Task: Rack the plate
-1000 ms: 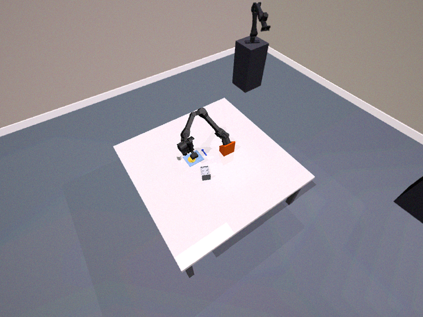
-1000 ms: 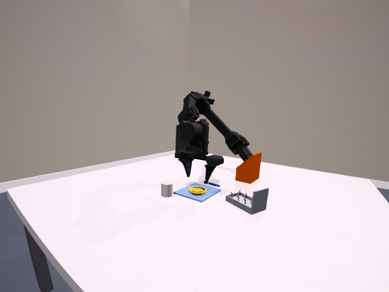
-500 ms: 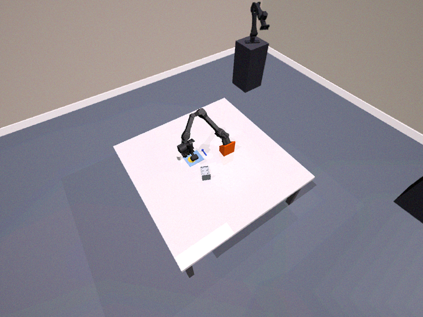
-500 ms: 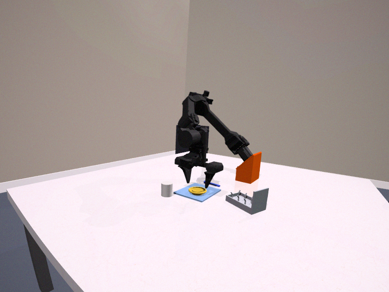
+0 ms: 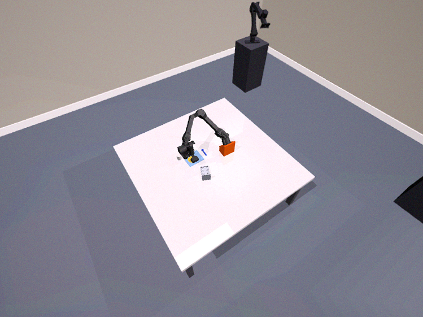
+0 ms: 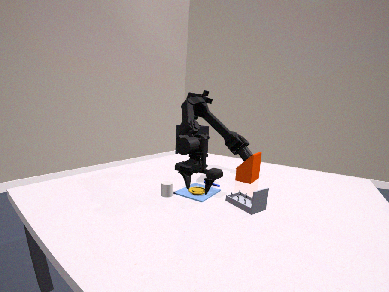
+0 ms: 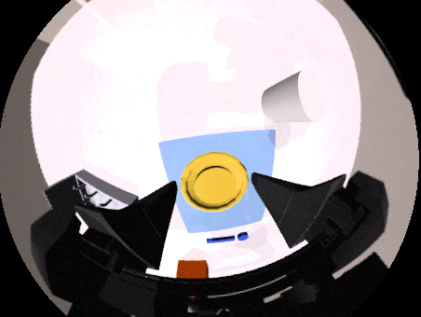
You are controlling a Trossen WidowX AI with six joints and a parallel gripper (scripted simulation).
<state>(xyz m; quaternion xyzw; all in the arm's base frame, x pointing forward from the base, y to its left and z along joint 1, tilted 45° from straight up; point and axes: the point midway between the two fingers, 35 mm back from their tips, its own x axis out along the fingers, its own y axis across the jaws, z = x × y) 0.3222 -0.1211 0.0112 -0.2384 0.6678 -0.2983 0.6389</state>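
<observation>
The yellow plate lies right at my gripper tip. Also, from my gripper tip: blue spoon 15 cm behind, 2 cm to the right, 1 cm below; then grey cup 7 cm ahead, 9 cm to the right, 1 cm above; then grey dish rack 2 cm behind, 19 cm to the left, 1 cm above.
</observation>
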